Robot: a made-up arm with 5 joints.
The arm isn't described. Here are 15 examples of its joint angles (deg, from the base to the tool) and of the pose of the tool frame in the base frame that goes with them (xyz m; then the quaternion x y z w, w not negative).
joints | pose
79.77 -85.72 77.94 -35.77 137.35 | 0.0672 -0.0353 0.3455 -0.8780 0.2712 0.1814 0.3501
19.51 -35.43 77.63 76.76 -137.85 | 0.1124 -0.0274 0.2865 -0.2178 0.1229 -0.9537 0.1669
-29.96 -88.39 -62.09 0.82 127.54 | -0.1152 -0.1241 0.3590 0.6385 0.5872 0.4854 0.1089
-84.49 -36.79 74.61 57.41 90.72 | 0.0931 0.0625 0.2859 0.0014 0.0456 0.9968 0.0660
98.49 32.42 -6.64 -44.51 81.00 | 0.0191 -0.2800 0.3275 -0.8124 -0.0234 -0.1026 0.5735
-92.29 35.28 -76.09 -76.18 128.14 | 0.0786 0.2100 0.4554 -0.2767 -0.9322 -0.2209 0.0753
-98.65 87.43 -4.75 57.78 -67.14 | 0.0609 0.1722 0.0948 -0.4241 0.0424 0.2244 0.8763
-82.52 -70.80 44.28 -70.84 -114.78 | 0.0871 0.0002 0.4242 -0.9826 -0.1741 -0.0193 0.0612
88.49 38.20 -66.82 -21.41 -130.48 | 0.0683 -0.2757 0.4270 -0.3580 0.8689 0.3193 0.1218
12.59 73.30 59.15 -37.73 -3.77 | 0.1923 -0.0397 0.1376 0.0022 0.0411 -0.1662 0.9852
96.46 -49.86 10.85 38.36 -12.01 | 0.0525 -0.0744 0.4379 -0.4649 -0.5381 -0.5803 0.3969
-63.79 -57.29 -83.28 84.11 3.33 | 0.0357 -0.1073 0.4562 0.5021 -0.8153 0.1536 0.2442
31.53 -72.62 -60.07 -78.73 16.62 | -0.0956 0.0888 0.3762 0.1886 0.4514 -0.1342 0.8618
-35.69 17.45 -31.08 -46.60 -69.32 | 0.2762 0.1292 0.4432 0.7809 -0.5694 -0.0803 0.2440
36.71 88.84 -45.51 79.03 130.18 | 0.2591 -0.1543 0.1150 0.2760 0.0385 0.6831 0.6751
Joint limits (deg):
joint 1: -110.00..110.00
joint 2: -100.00..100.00
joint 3: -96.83..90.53
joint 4: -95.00..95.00
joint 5: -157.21..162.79
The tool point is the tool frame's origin. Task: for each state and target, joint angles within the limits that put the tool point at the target. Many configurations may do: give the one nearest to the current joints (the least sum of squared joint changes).
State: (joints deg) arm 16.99 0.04 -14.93 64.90 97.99
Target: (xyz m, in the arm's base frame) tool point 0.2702 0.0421 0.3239
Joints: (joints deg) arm -15.83 7.86 6.51 71.69 97.99
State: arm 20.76 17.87 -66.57 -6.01 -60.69
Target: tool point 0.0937 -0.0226 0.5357
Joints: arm 23.23 -5.82 -92.71 -17.64 -60.69
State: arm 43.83 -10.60 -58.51 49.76 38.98
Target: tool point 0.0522 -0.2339 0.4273
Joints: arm 92.15 13.11 -46.58 52.39 38.98
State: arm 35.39 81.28 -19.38 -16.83 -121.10
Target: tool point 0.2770 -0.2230 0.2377
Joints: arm 45.22 51.61 -13.27 -17.59 -121.10
